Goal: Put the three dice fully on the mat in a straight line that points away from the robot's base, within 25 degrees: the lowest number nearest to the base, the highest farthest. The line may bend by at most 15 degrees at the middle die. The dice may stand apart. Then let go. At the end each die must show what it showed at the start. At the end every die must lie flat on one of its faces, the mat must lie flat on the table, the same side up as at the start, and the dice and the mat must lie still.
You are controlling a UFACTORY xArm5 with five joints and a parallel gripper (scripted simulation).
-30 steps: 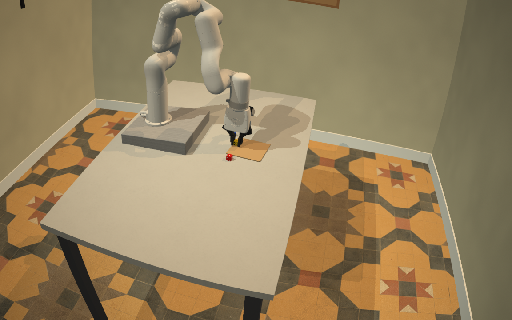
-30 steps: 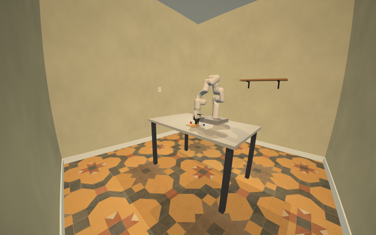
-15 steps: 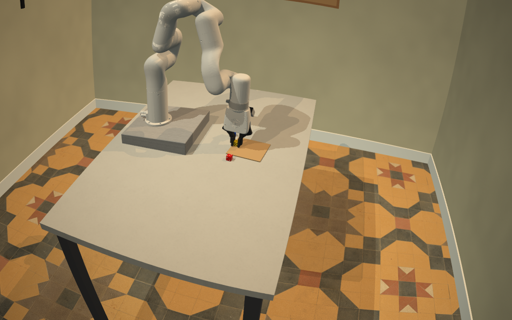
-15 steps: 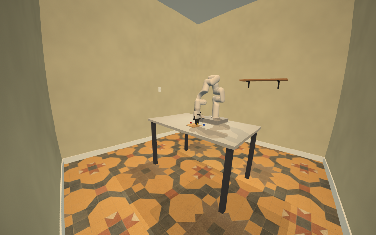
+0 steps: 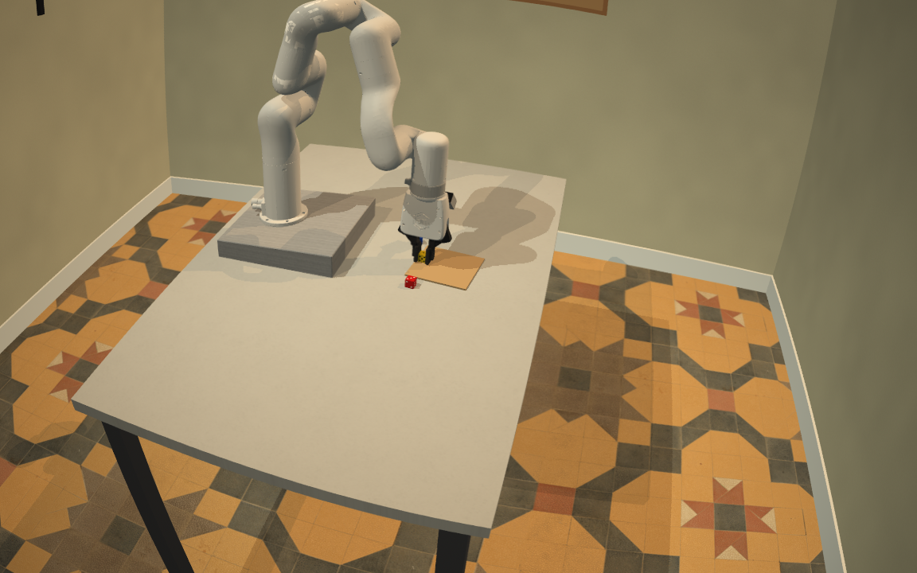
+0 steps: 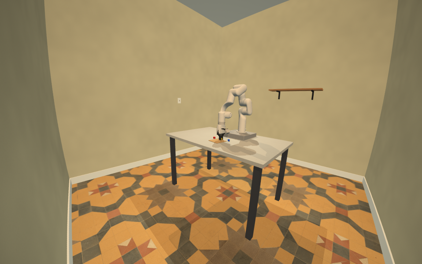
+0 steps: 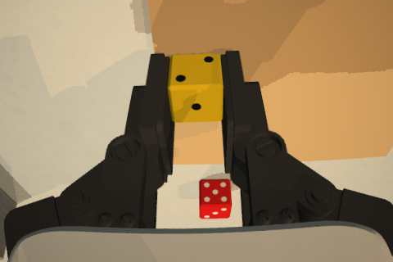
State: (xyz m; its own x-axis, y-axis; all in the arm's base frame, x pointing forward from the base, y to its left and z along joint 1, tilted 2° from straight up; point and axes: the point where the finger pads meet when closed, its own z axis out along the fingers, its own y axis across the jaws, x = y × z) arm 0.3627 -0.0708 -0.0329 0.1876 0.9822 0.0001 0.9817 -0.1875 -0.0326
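Right now my hand is 10 mm above the yellow die. From my hand the other things lie so: red die (10 mm behind, 100 mm to the right, 20 mm below); blue die (30 mm behind, 90 mm to the left, 20 mm below); mat (50 mm ahead, 10 mm to the right, 20 mm below).
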